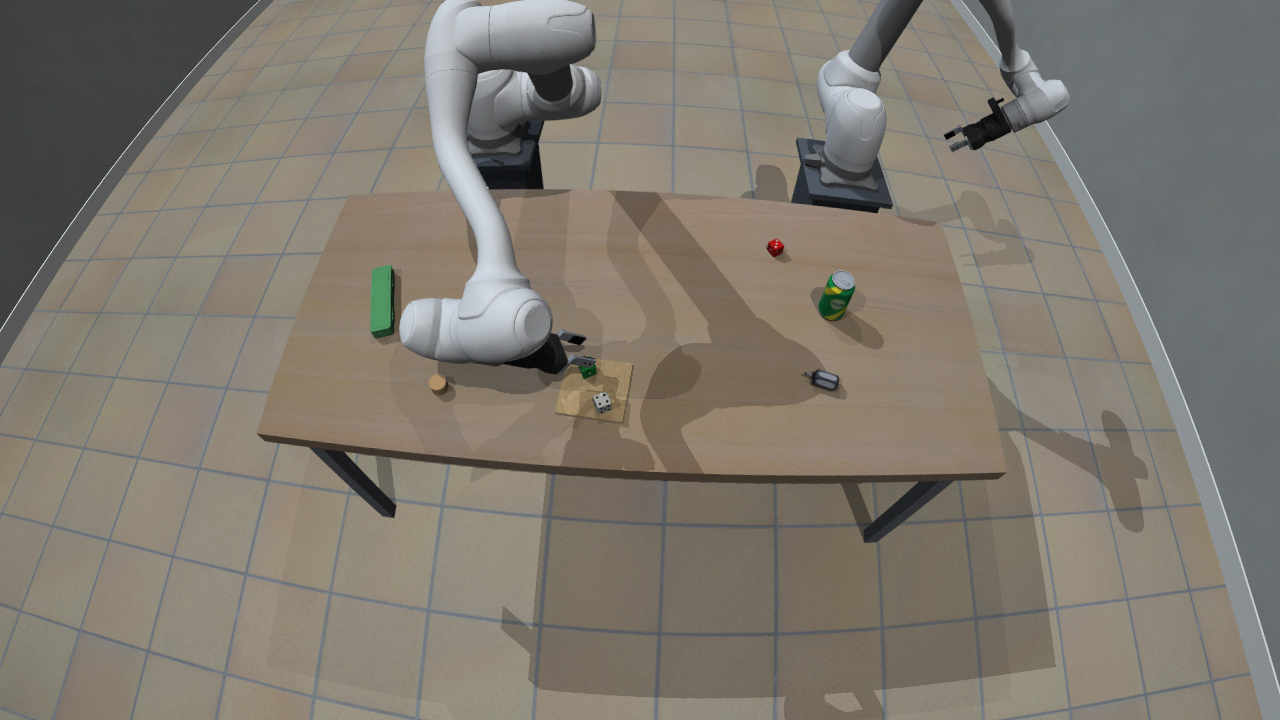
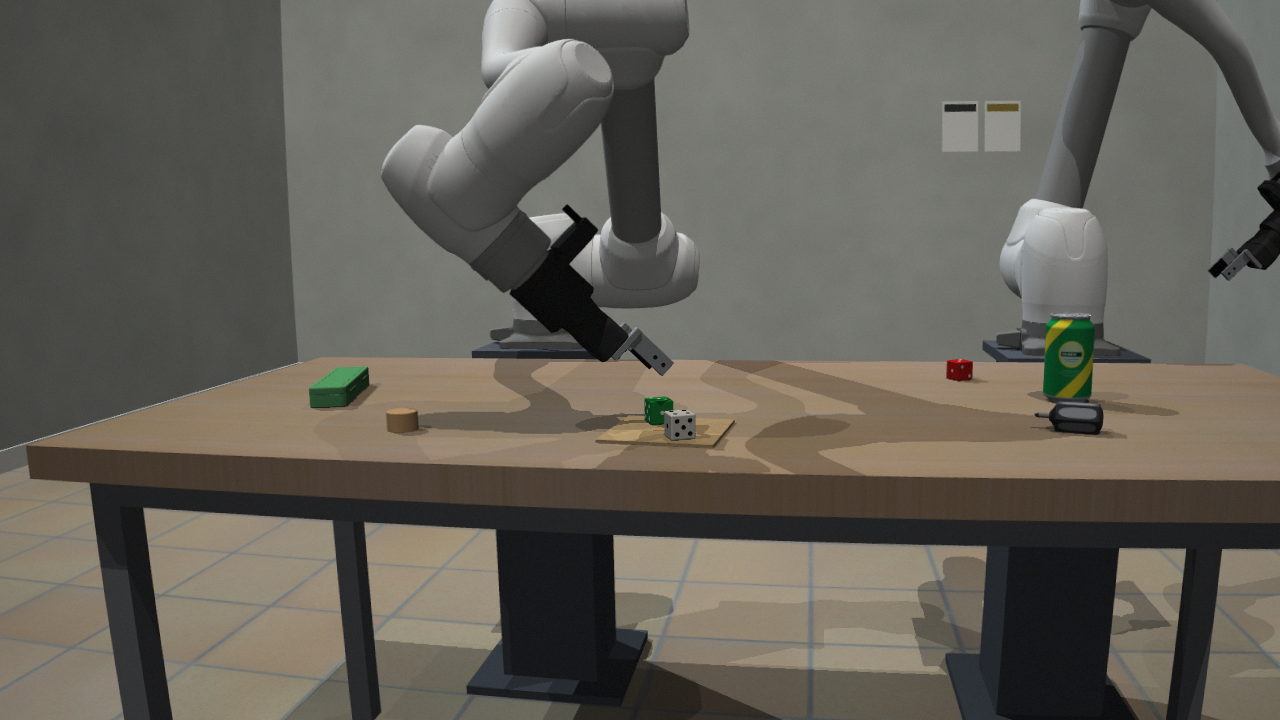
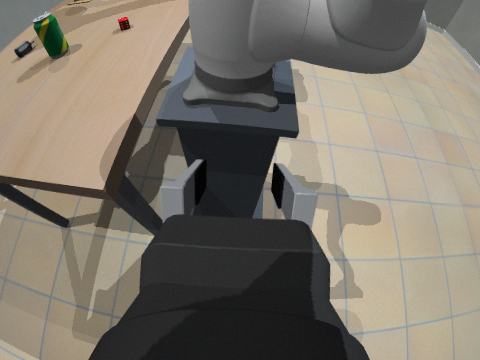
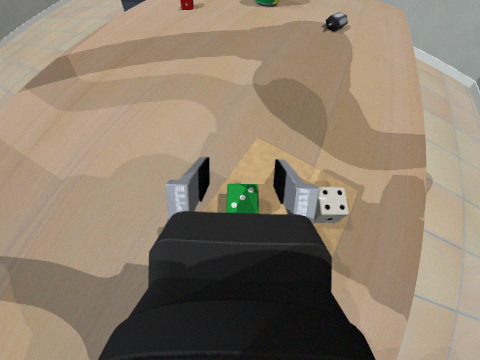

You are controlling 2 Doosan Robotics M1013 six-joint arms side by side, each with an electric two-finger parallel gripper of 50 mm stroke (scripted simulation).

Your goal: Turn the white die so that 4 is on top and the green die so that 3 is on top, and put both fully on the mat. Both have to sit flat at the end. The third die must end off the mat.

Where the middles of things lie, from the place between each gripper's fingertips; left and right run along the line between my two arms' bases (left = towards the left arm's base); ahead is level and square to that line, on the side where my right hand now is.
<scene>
Right now my right hand (image 2: 660, 365) is 4 cm short of the tan mat (image 1: 575, 398), 3 cm to the right of it and 9 cm above it. Also, from my right hand: wooden disc (image 2: 401, 420) (7 cm ahead, 31 cm to the right, 8 cm below); then white die (image 2: 678, 424) (8 cm ahead, 5 cm to the left, 7 cm below); then dark grey object (image 2: 1087, 418) (3 cm behind, 51 cm to the left, 7 cm below).
The can (image 2: 1069, 341) lies 590 mm ahead of my left hand (image 2: 1218, 275), 430 mm to the right of it and 100 mm below it. Round my left hand: tan mat 850 mm ahead, 950 mm to the right, 160 mm below; then white die 900 mm ahead, 930 mm to the right, 140 mm below; then dark grey object 790 mm ahead, 470 mm to the right, 140 mm below.
</scene>
